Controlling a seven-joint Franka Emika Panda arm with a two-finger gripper.
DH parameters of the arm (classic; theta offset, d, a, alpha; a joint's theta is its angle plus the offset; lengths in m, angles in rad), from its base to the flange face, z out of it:
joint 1: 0 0.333 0 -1.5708
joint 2: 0 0 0 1.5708
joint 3: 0 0.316 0.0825 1.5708
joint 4: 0 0 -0.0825 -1.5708
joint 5: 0 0.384 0 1.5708
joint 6: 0 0 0.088 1.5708
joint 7: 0 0.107 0 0
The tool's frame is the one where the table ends.
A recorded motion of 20 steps. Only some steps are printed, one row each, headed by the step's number.
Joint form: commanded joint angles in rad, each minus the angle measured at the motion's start. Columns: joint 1, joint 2, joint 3, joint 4, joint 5, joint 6, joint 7.
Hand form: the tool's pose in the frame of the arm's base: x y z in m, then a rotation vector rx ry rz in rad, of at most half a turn. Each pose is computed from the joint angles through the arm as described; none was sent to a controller.
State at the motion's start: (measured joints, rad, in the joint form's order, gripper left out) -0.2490 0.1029 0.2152 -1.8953 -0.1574 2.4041 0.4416
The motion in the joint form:
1: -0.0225 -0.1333 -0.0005 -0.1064 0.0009 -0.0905 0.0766
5: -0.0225 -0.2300 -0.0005 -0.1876 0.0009 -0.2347 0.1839
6: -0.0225 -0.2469 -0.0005 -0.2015 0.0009 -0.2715 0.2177
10: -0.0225 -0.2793 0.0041 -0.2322 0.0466 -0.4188 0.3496
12: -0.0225 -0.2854 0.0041 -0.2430 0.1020 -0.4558 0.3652
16: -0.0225 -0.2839 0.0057 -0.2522 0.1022 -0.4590 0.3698
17: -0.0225 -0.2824 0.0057 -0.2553 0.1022 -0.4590 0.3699
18: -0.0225 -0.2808 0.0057 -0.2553 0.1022 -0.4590 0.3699
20: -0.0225 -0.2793 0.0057 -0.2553 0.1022 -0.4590 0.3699
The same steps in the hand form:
1: 0.5766 -0.0347 0.5062 2.9443 -0.7328 0.5573
5: 0.5370 -0.0329 0.5022 2.8811 -0.9014 0.3751
6: 0.5288 -0.0329 0.5003 2.8586 -0.9532 0.3293
10: 0.5045 -0.0291 0.4871 2.7789 -1.1797 0.1175
12: 0.4979 -0.0256 0.4813 2.7859 -1.2475 0.0336
16: 0.4961 -0.0249 0.4759 2.7797 -1.2499 0.0141
17: 0.4958 -0.0250 0.4737 2.7785 -1.2494 0.0074
18: 0.4960 -0.0251 0.4730 2.7783 -1.2492 0.0050
20: 0.4962 -0.0251 0.4722 2.7781 -1.2490 0.0027

